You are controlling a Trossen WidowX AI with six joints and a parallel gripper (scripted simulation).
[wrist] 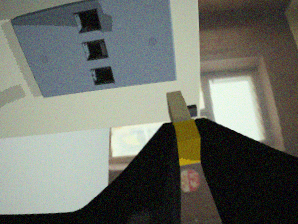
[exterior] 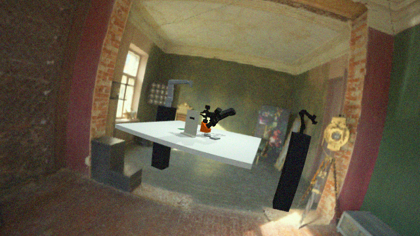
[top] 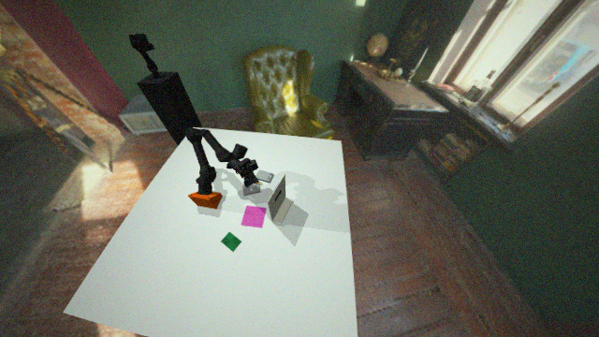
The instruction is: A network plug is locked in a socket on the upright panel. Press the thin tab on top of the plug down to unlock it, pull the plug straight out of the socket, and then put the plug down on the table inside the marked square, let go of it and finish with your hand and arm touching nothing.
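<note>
Right now the magenta square is 4 cm behind my gripper tip, 9 cm to the right of it and 22 cm below it. The rest, counted from my gripper tip: upright grey panel 10 cm ahead, 3 cm to the right, 11 cm below.
</note>
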